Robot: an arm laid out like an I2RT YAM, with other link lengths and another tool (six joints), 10 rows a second.
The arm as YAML. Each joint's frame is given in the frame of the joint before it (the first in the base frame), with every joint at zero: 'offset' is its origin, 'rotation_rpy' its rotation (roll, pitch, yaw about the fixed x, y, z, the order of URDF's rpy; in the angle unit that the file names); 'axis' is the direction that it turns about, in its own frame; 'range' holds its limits. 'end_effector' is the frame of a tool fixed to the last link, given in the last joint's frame.
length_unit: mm
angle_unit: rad
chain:
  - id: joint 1
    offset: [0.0, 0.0, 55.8]
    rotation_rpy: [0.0, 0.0, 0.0]
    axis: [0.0, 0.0, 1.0]
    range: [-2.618, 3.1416]
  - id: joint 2
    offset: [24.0, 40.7, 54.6]
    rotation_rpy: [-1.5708, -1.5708, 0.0]
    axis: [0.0, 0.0, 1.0]
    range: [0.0, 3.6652]
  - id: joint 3
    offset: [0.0, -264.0, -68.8]
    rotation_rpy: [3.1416, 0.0, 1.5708]
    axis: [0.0, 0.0, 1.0]
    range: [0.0, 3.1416]
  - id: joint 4
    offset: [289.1, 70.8, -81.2]
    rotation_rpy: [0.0, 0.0, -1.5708]
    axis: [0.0, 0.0, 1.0]
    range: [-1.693, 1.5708]
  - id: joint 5
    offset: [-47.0, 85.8, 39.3]
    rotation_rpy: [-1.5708, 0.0, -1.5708]
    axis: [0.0, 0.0, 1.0]
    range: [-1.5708, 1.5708]
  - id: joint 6
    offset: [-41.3, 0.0, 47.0]
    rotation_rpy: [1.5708, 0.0, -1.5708]
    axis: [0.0, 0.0, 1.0]
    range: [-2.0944, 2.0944]
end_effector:
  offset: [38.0, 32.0, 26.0]
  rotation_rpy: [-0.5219, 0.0, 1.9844]
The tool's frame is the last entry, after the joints.
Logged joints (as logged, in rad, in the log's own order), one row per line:
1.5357, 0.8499, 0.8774, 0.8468, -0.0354, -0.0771
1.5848, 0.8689, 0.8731, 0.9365, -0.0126, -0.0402
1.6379, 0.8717, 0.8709, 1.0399, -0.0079, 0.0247
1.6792, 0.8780, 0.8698, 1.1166, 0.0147, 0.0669
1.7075, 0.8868, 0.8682, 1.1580, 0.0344, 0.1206
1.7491, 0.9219, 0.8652, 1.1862, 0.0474, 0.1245
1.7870, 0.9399, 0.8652, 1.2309, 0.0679, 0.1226
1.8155, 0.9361, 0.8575, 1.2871, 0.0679, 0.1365
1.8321, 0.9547, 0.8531, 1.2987, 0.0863, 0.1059
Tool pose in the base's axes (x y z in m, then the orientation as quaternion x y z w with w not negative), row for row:
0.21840, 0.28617, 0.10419, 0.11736, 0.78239, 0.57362, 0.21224
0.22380, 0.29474, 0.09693, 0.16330, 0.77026, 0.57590, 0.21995
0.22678, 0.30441, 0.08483, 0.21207, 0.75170, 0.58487, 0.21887
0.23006, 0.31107, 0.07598, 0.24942, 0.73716, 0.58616, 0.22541
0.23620, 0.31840, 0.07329, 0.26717, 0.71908, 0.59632, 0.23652
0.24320, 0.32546, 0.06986, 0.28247, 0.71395, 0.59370, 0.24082
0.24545, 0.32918, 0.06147, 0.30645, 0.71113, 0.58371, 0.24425
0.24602, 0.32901, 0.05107, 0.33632, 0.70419, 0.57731, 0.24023
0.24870, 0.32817, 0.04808, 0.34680, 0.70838, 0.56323, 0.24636
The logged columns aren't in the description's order. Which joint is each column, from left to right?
Columns, left to right: joint 2, joint 3, joint 1, joint 6, joint 5, joint 4.
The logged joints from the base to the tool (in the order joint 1, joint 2, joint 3, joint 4, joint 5, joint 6), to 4 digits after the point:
0.8774, 1.5357, 0.8499, -0.0771, -0.0354, 0.8468
0.8731, 1.5848, 0.8689, -0.0402, -0.0126, 0.9365
0.8709, 1.6379, 0.8717, 0.0247, -0.0079, 1.0399
0.8698, 1.6792, 0.8780, 0.0669, 0.0147, 1.1166
0.8682, 1.7075, 0.8868, 0.1206, 0.0344, 1.1580
0.8652, 1.7491, 0.9219, 0.1245, 0.0474, 1.1862
0.8652, 1.7870, 0.9399, 0.1226, 0.0679, 1.2309
0.8575, 1.8155, 0.9361, 0.1365, 0.0679, 1.2871
0.8531, 1.8321, 0.9547, 0.1059, 0.0863, 1.2987

